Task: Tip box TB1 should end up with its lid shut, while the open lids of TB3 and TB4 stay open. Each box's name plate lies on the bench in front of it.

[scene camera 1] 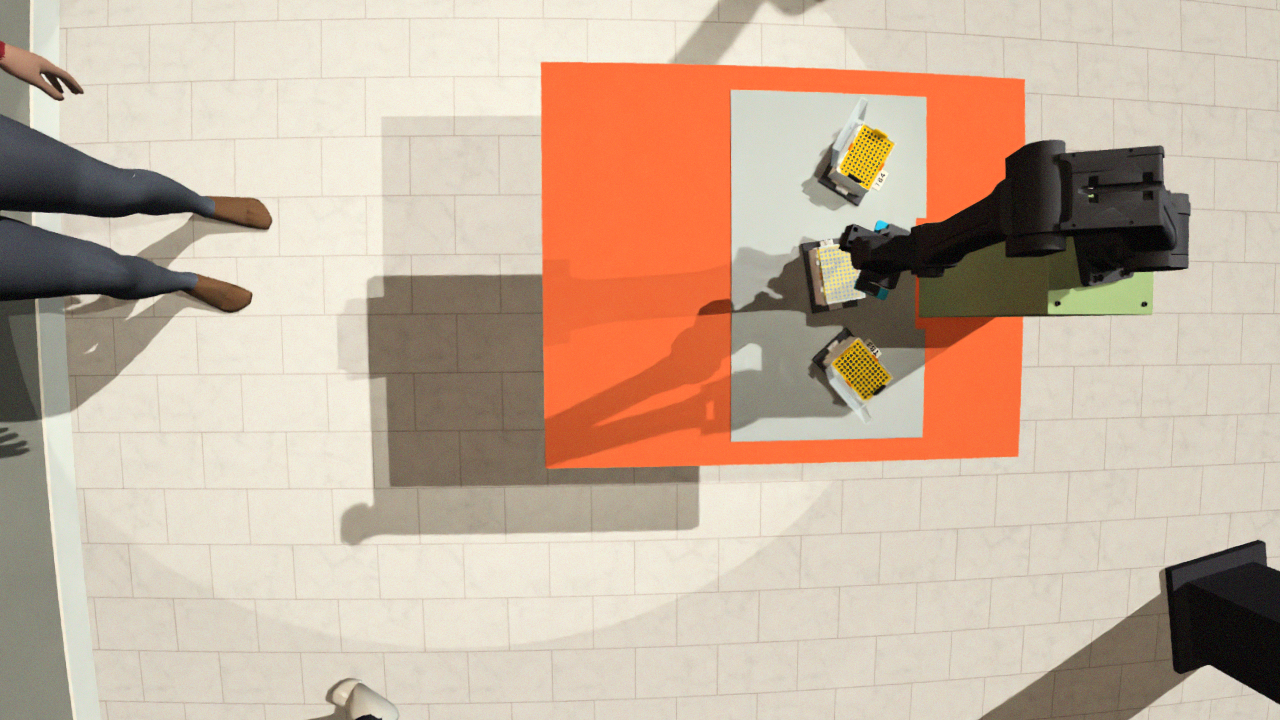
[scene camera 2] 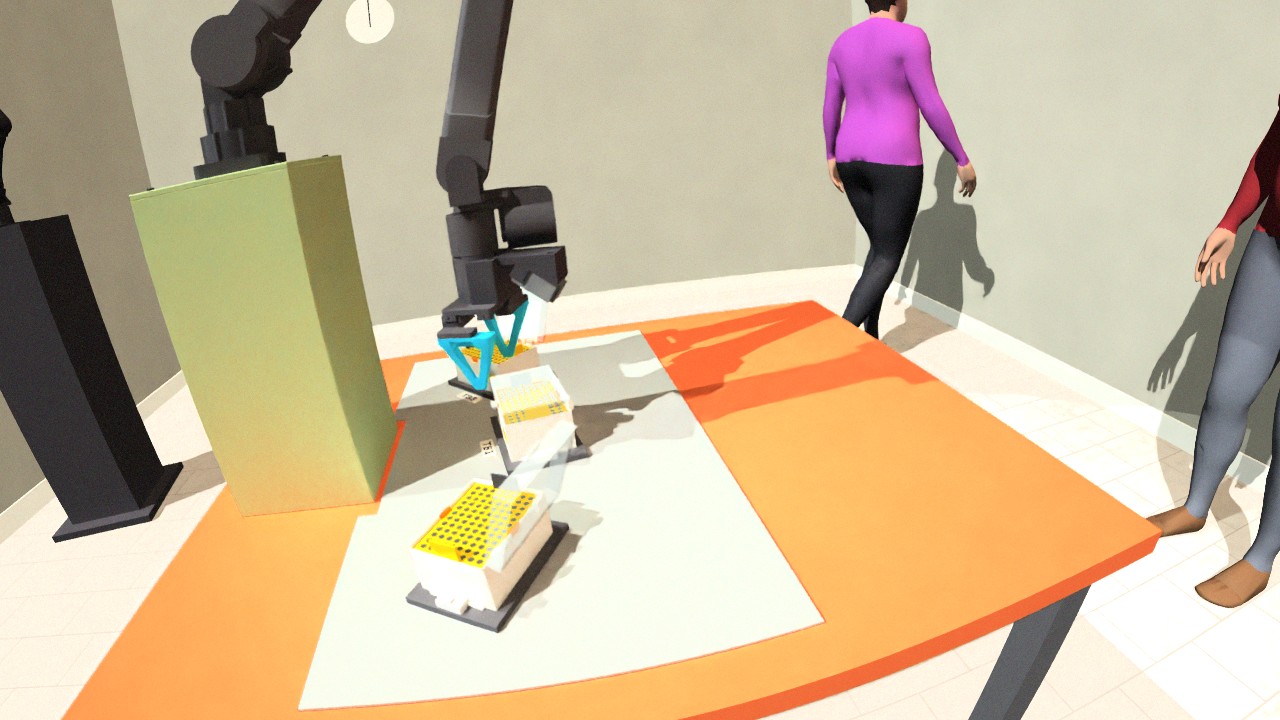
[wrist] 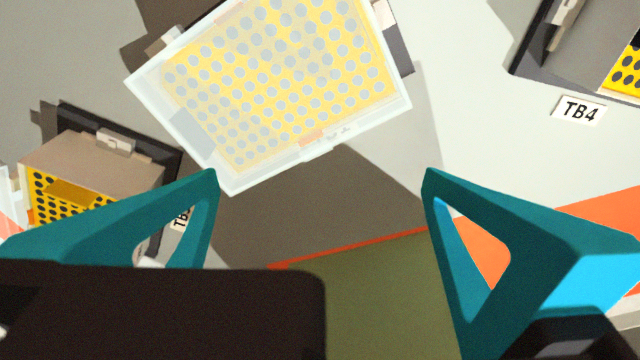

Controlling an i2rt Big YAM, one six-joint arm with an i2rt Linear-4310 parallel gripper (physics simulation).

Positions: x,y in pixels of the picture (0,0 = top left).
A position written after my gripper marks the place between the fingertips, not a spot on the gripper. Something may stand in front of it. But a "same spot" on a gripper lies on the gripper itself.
my gripper: scene camera 1; scene camera 2; wrist 320,179
same spot on my gripper: (scene camera 2: pixel 453 335) = (scene camera 1: pixel 900 227)
